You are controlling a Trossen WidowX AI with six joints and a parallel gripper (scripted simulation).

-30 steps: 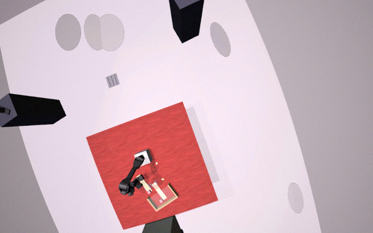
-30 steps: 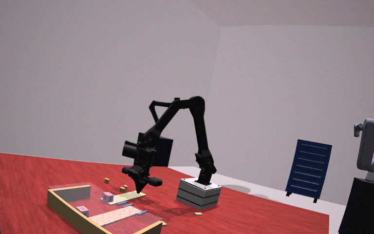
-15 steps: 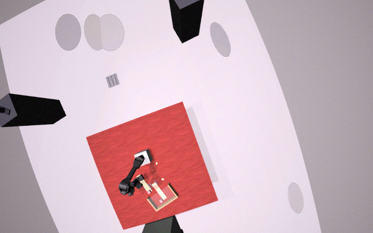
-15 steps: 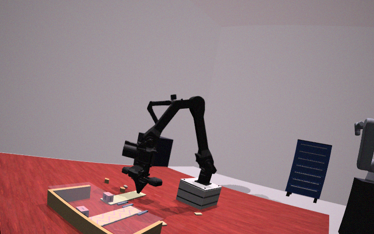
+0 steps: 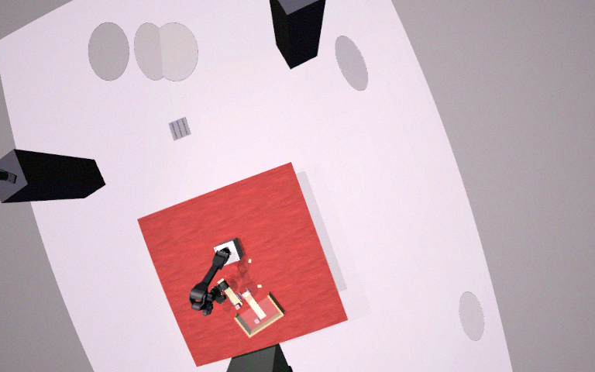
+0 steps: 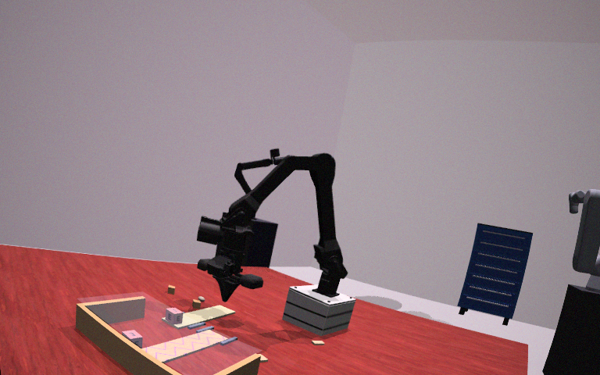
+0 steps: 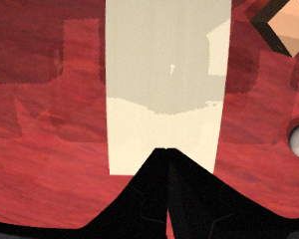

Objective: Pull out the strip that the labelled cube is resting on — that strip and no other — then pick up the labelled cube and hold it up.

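My gripper tip is 100 mm short of the cream strip, 10 mm to the right of it and 30 mm above it.
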